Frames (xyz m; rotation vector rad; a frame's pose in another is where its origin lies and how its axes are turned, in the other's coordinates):
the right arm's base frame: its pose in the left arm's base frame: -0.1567 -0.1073 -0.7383 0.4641 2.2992 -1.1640
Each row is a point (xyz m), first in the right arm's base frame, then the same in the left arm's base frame.
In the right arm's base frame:
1: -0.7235 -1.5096 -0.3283
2: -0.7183 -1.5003 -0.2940
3: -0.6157 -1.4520 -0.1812
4: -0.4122 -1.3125 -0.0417
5: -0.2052 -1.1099 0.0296
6: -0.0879 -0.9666 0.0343
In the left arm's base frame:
1: -0.4418 -0.7529 0.8148
2: -0.4312 -0.7753 0.7887
3: -0.4564 -0.8328 0.6416
4: -0.5086 -0.8529 0.3637
5: -0.5512 -0.7810 0.0774
6: -0.5711 -0.6948 -0.0853

